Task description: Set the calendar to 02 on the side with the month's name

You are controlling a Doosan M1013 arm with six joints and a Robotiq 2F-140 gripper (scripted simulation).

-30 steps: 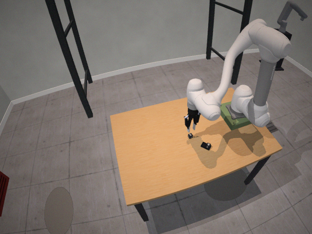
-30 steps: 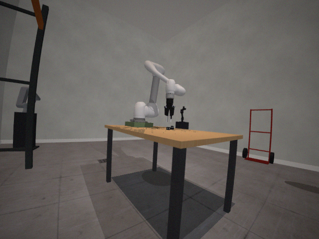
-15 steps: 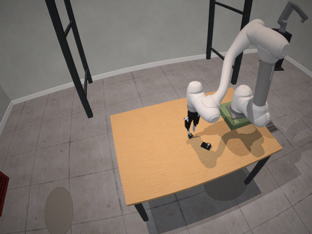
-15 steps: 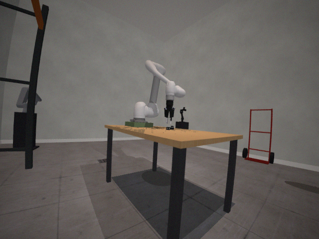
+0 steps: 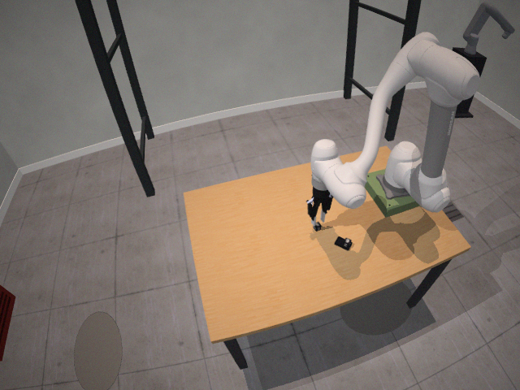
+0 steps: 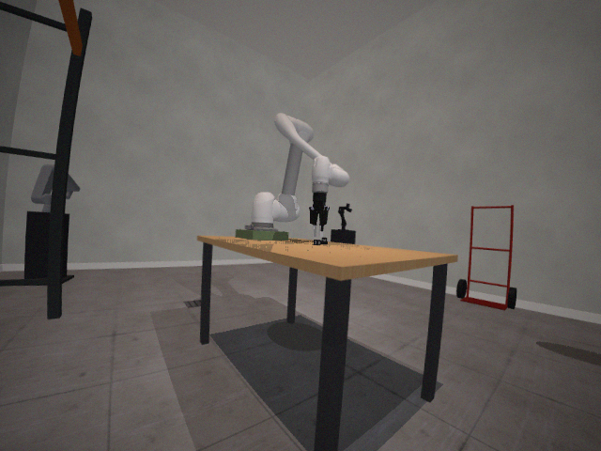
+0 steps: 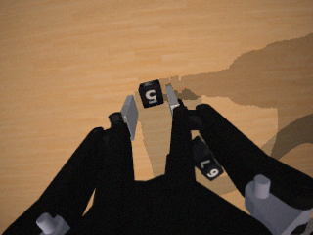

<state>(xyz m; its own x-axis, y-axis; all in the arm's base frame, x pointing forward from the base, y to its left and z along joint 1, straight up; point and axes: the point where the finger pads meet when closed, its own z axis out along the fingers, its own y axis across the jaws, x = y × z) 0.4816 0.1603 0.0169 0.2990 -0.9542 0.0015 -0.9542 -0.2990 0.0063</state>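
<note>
The black number cube lies 60 mm below my hand.
</note>
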